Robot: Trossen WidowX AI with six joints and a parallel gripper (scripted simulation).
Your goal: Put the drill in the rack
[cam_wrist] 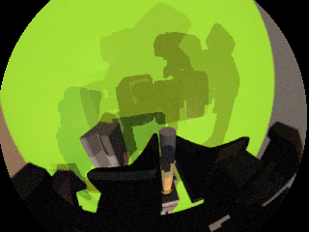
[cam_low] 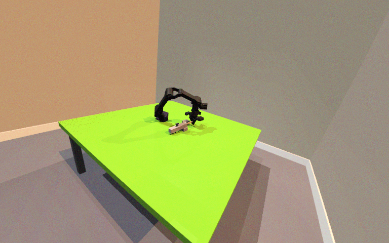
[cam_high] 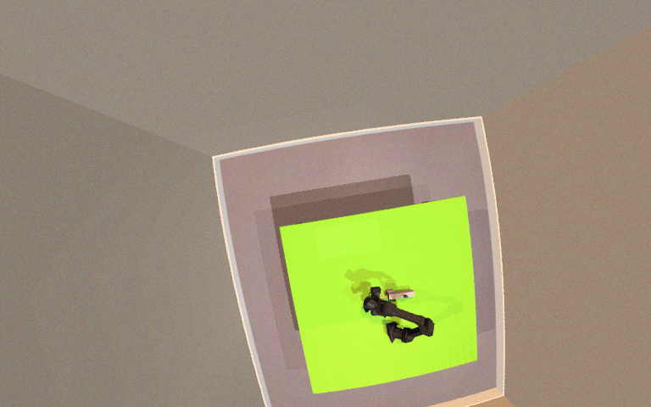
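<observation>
Right now the slotted rack is 80 mm behind my gripper tip and 20 mm to the right of it. Also, from my gripper tip: drill: 40 mm to the right, 30 mm above; then holder block: 180 mm to the right, 10 mm above; then small dark key: 210 mm to the right, 30 mm above.
</observation>
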